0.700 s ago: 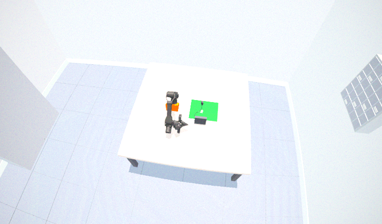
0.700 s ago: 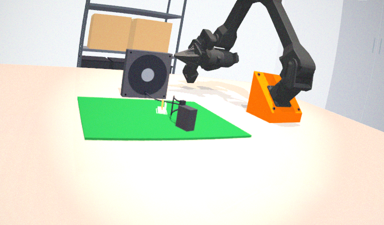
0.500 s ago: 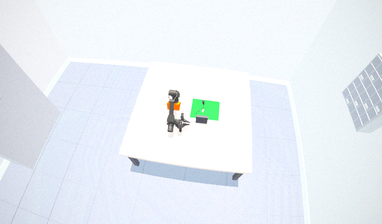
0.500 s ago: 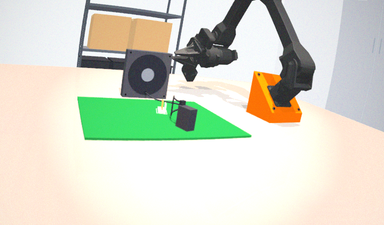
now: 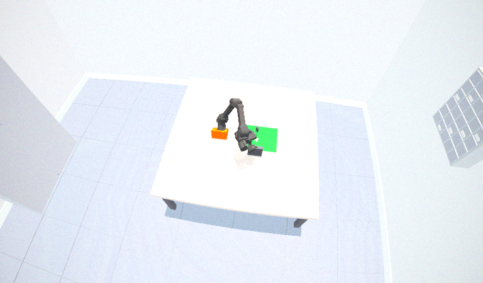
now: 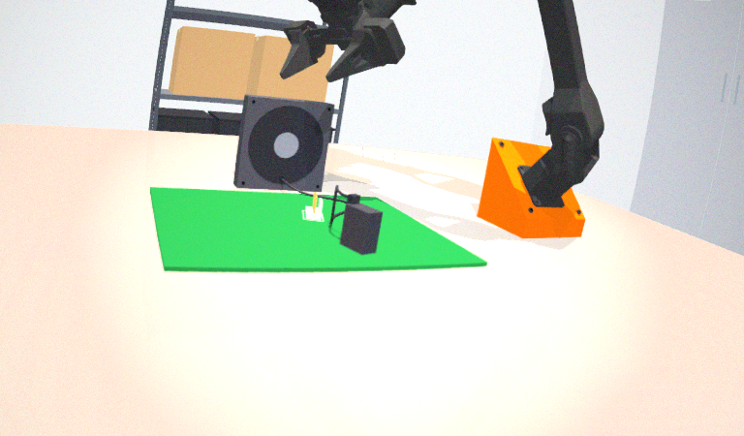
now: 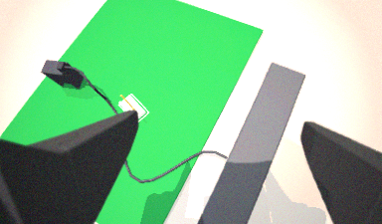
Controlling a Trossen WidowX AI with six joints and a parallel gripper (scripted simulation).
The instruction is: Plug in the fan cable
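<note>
My gripper tip is 10 mm short of the dark plug, 220 mm to the right of it and 130 mm above it. From my gripper tip the other things lie so: dark fan 10 mm ahead, 20 mm to the right, 90 mm below; then green board 40 mm ahead, 140 mm to the left, 160 mm below.
</note>
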